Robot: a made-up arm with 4 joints.
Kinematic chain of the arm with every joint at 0, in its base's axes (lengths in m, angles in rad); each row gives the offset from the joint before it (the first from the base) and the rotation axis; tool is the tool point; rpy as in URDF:
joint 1: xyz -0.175 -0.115 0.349 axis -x
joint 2: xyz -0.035 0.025 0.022 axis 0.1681 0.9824 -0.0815
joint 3: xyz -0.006 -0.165 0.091 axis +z
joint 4: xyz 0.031 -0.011 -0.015 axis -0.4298 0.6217 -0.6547
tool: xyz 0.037 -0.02 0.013 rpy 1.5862 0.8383 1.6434
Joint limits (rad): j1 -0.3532..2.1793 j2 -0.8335..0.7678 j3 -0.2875..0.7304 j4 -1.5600..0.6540
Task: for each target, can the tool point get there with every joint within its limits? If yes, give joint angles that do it. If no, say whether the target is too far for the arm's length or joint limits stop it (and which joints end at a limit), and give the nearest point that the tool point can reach.
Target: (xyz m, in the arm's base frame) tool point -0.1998 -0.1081 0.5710
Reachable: yes | joints 0.8676 -0.5190 -0.1198 -0.1572
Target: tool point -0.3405 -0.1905 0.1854
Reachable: no: joint limits stop it (at a limit: joint 1, joint 2, joint 4) | nearest point -0.1400 -0.3114 0.3057 | short by 0.263 m
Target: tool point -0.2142 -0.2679 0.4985
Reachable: yes | joints -0.0557 -0.6608 0.0697 -0.3904
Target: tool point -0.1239 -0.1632 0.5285
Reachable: yes | joints 1.0867 0.6397 -0.0124 -0.0277
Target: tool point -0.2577 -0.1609 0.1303
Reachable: no: joint limits stop it (at a limit: joint 1, joint 2, joint 4) | nearest point -0.1215 -0.2641 0.3143 | short by 0.251 m
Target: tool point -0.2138 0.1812 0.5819
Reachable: no: too far | nearest point -0.2168 0.0672 0.4923 | short by 0.145 m
